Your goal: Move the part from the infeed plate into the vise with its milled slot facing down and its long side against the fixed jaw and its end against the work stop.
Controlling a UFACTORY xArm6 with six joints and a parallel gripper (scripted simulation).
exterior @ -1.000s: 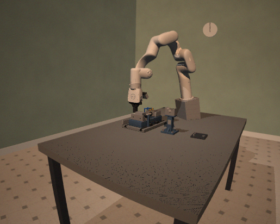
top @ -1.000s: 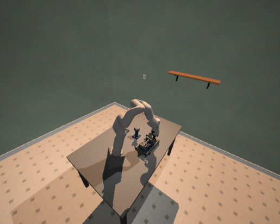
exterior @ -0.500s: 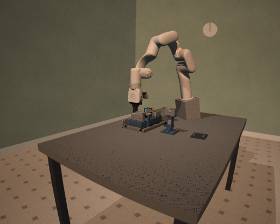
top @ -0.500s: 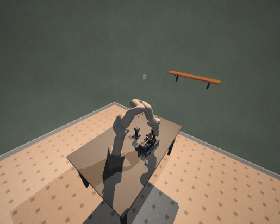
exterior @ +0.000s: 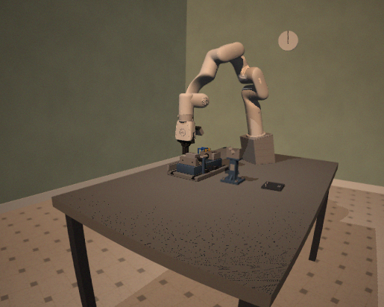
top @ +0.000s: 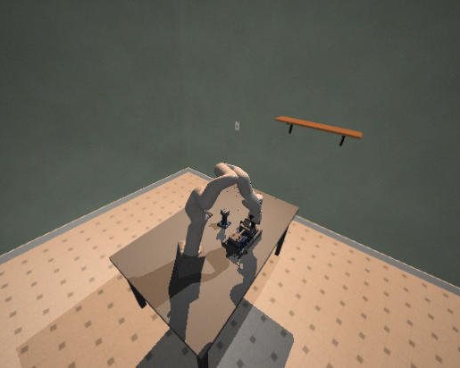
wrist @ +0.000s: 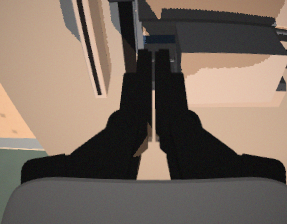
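The part is 1 cm ahead of my hand, 4 cm to the left of it and 3 cm below it. Also, from my hand: air cylinder rod: 8 cm behind, 6 cm to the left, 4 cm below; work stop: 1 cm ahead, 9 cm to the left, 3 cm below; vise base rail: 8 cm behind, 4 cm to the right, 9 cm below.
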